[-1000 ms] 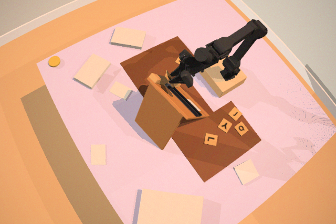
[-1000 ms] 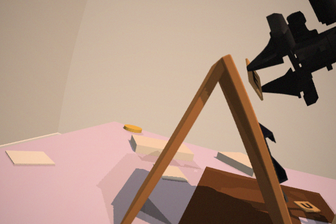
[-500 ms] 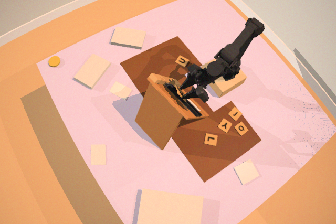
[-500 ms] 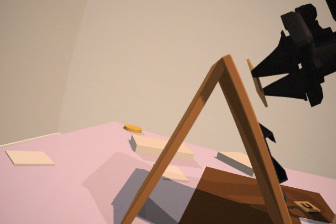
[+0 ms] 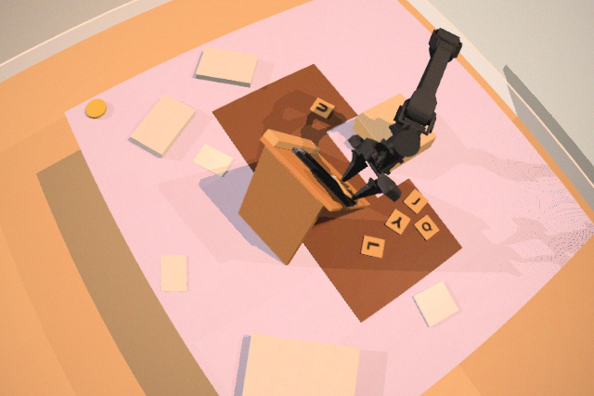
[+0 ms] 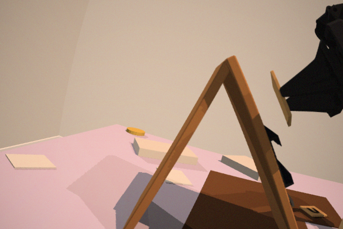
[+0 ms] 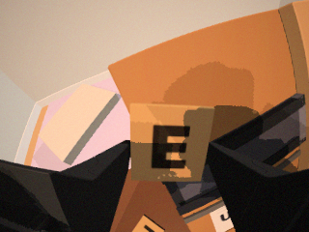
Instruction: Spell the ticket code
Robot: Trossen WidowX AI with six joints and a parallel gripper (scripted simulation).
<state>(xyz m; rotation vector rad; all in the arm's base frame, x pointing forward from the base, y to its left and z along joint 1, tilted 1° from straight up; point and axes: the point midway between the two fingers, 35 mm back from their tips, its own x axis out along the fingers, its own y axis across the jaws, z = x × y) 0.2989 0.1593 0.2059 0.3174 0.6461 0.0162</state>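
The white ticket is 15 cm below my gripper tip, 7 cm to the right of it and 5 cm behind it. Round my gripper tip: y tile 25 cm below, 19 cm behind, 6 cm to the left; then brown mat 25 cm below, 15 cm to the right, 12 cm behind; then letter tile right at my gripper tip.
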